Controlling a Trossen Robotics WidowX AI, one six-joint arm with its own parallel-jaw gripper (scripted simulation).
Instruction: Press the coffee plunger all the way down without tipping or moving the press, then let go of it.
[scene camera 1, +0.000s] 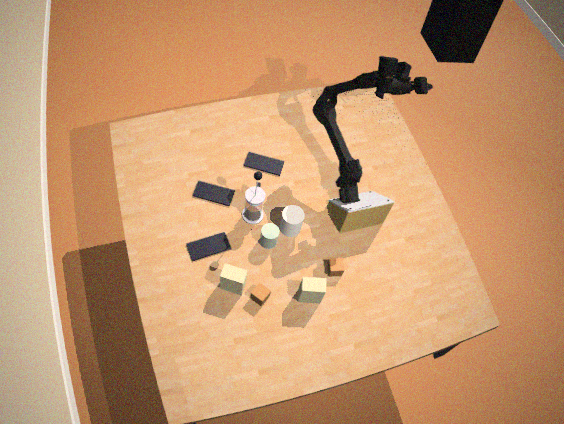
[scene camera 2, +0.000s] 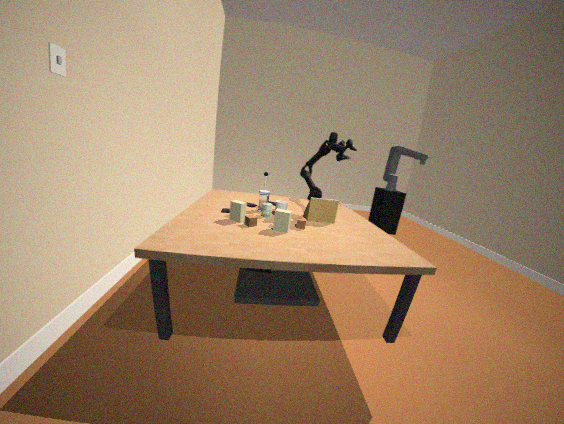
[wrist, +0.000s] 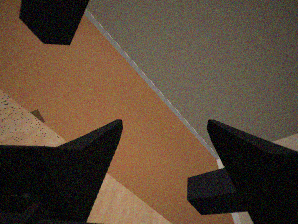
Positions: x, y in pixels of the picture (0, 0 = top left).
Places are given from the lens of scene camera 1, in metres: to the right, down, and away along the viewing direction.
gripper (scene camera 1: 424, 86): 0.52, -0.46, 1.82
coffee press (scene camera 1: 252, 213): -0.11, 0.01, 1.94
